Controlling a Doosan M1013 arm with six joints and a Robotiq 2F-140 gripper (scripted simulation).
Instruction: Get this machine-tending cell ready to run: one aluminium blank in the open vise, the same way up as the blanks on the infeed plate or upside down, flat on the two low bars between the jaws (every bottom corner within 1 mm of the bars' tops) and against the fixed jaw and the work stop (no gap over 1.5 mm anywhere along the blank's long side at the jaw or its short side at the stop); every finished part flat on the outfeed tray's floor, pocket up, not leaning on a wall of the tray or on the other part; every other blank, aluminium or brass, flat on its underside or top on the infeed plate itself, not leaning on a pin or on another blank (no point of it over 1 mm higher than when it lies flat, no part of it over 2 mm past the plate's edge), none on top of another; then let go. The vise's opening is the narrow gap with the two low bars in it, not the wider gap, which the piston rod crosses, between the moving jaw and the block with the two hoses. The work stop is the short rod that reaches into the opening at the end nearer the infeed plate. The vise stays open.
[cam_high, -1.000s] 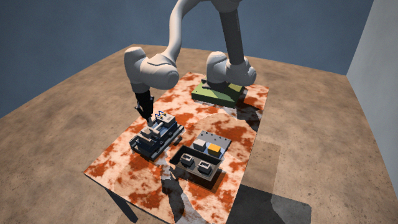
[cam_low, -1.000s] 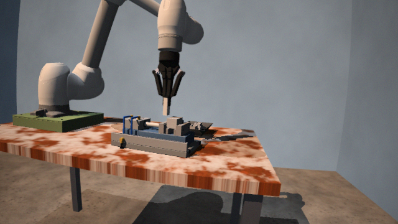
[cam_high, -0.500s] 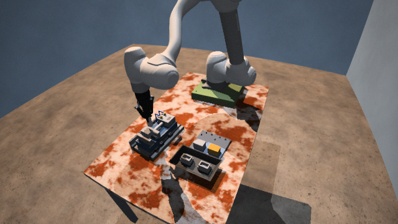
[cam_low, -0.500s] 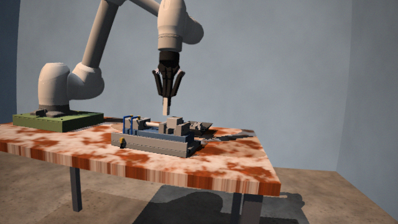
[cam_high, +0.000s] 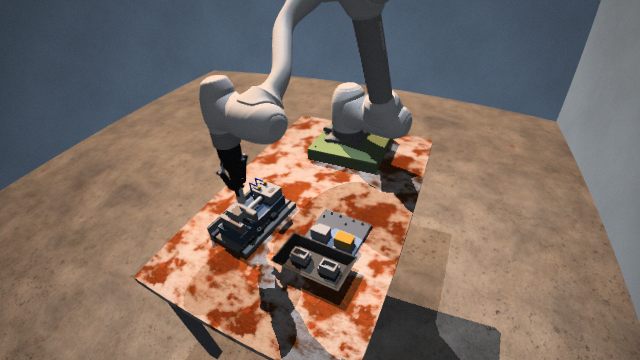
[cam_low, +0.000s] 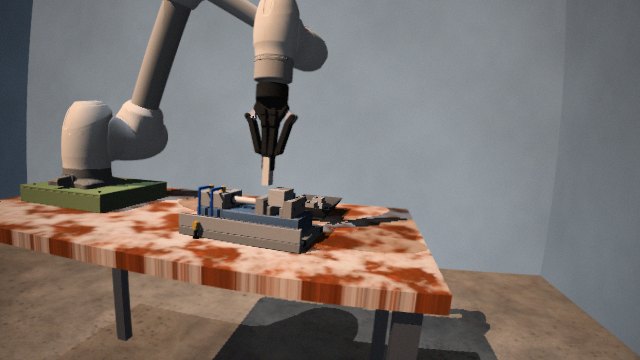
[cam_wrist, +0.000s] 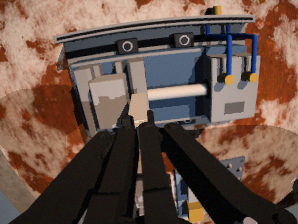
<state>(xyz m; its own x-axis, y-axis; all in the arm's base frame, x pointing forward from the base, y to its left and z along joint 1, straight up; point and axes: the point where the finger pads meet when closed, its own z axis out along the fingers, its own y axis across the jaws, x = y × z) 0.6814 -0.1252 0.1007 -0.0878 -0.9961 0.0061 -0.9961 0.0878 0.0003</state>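
The piston rod lies 5 cm behind my hand, 1 cm to the left of it and 8 cm below it. From my hand the other things lie so: infeed plate: 11 cm behind, 32 cm to the left, 15 cm below; vise: 3 cm behind, 1 cm to the left, 12 cm below; aluminium blank: 7 cm behind, 27 cm to the left, 13 cm below.
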